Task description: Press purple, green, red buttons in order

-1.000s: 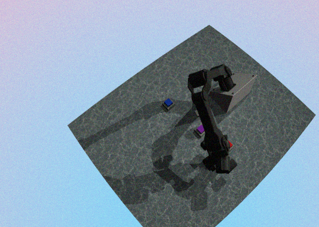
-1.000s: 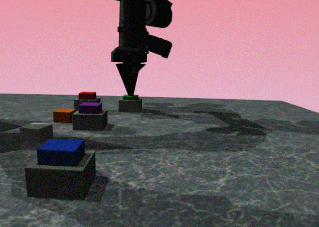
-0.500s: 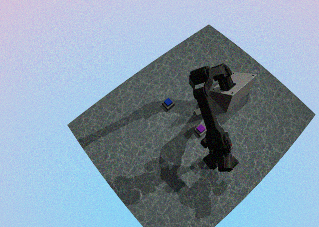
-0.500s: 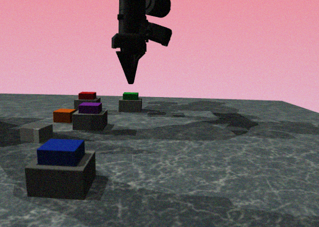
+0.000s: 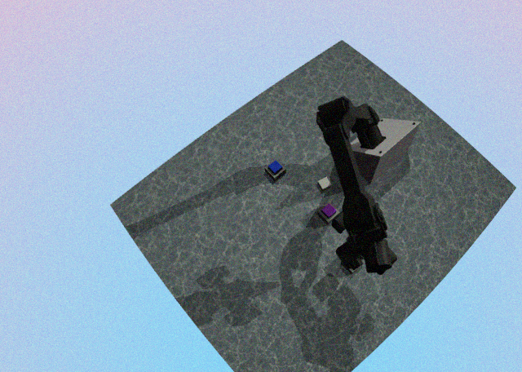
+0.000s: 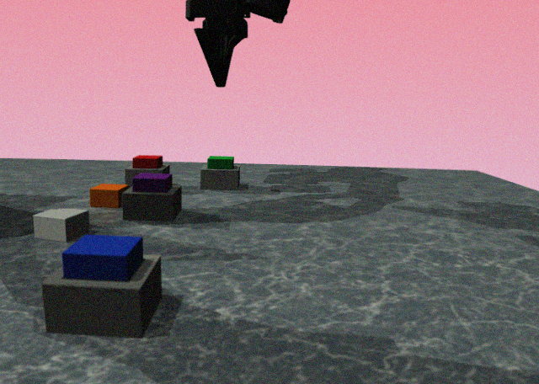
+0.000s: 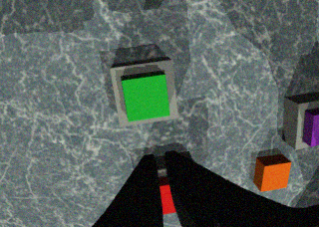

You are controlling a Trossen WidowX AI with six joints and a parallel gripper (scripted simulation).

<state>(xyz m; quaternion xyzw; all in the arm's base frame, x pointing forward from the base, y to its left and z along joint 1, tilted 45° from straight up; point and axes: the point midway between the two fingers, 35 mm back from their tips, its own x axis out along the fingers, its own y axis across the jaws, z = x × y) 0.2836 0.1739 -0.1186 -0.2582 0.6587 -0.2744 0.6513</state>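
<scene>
Now: gripper tip 90 mm past the red button, 10 mm to the left of it and 100 mm above it. The rest, counted from my gripper tip: orange block (110 mm behind, 120 mm to the right, 120 mm below); green button (100 mm below); purple button (50 mm behind, 160 mm to the right, 100 mm below).
</scene>
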